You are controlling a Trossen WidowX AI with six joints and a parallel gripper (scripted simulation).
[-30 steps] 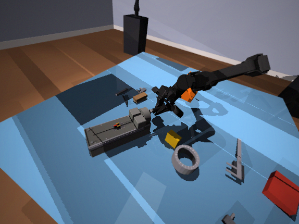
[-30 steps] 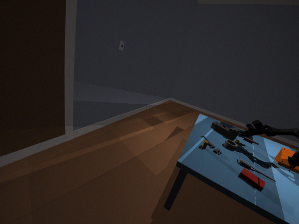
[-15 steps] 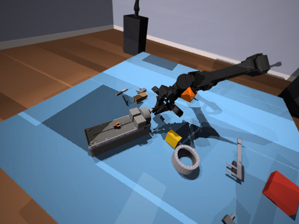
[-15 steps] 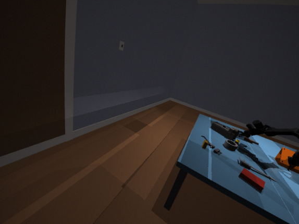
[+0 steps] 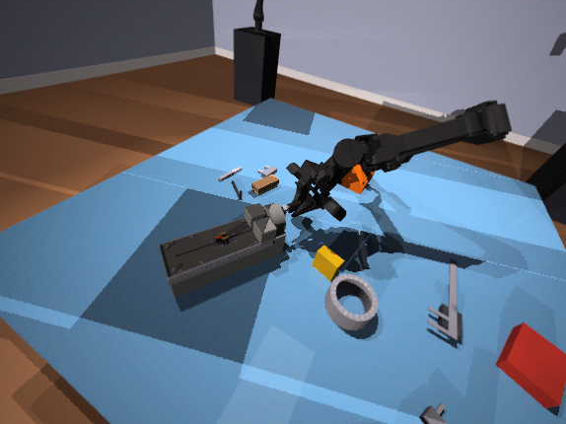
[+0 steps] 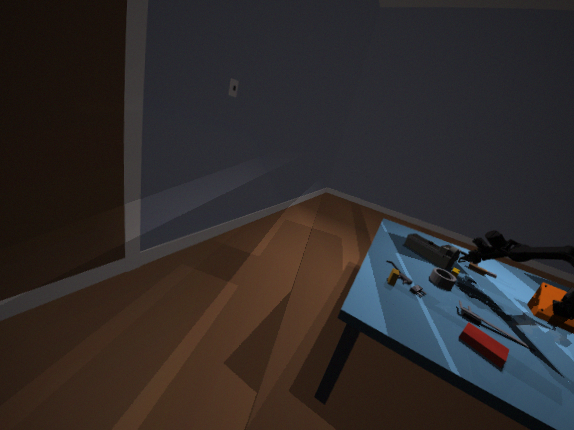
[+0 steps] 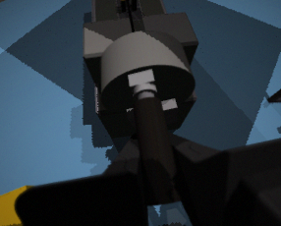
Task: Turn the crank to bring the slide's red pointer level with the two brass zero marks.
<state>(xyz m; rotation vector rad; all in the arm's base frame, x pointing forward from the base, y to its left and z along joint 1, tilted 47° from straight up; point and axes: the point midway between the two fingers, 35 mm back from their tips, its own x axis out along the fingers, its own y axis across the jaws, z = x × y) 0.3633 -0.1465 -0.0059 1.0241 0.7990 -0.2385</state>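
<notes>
Right now the dark crank handle is 3 cm above my gripper tip, 1 cm to the left of it and 1 cm behind it. The rest, counted from my gripper tip: yellow block: 13 cm to the left, 6 cm below, 4 cm ahead; red pointer: 14 cm ahead, 11 cm to the right, 1 cm below; brown block: 15 cm to the right, 15 cm behind, 8 cm below.
</notes>
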